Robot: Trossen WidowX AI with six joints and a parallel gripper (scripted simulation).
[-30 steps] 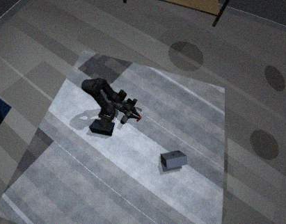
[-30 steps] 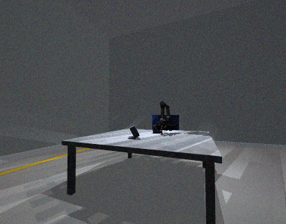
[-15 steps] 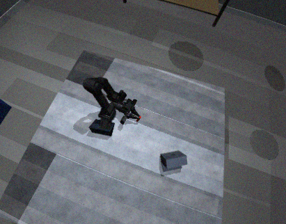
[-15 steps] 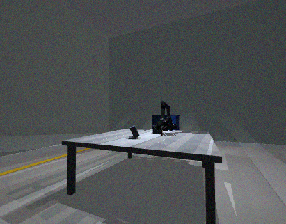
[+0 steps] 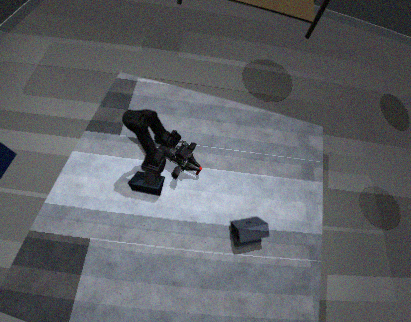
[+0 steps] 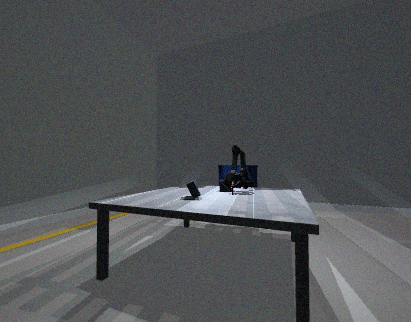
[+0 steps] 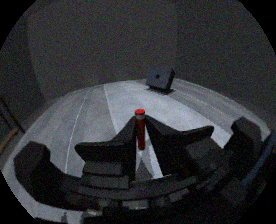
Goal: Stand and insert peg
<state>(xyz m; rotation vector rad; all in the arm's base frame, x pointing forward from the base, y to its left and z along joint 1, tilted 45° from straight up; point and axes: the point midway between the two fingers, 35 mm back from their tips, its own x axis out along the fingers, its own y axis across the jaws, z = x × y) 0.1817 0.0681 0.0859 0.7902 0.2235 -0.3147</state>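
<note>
My gripper tip is now 1 cm above the red peg. Round my gripper tip: dark sloped panel: 25 cm to the right, 24 cm ahead.
</note>
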